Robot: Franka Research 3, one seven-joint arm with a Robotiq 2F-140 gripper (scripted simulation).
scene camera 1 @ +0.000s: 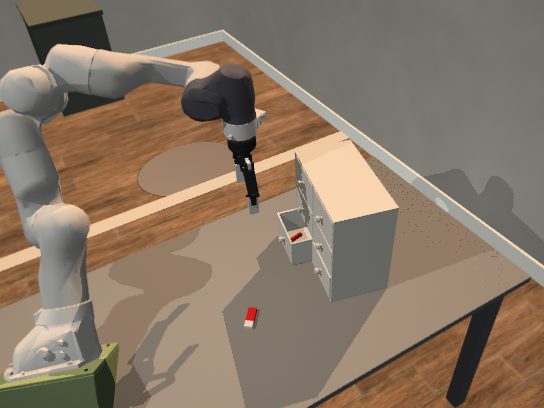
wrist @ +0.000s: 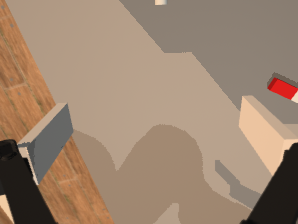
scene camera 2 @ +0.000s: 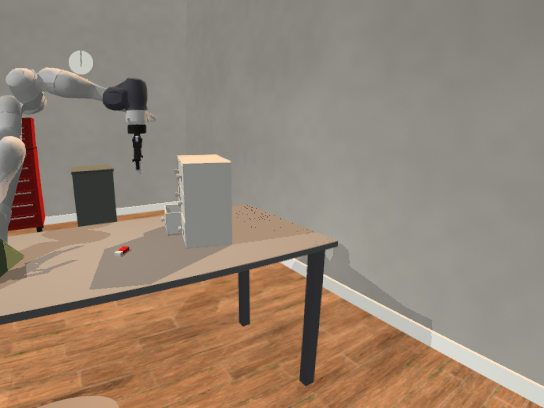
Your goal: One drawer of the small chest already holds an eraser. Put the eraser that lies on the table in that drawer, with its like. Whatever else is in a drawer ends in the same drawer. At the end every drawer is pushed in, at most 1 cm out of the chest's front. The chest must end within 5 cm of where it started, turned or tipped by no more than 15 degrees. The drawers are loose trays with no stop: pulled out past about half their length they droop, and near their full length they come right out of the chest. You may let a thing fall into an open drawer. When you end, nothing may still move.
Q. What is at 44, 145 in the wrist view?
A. My gripper.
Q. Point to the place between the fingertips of my gripper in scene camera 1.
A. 247, 196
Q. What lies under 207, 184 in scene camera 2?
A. A small white chest.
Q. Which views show the small white chest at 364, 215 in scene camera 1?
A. Scene camera 1 and scene camera 2 only.
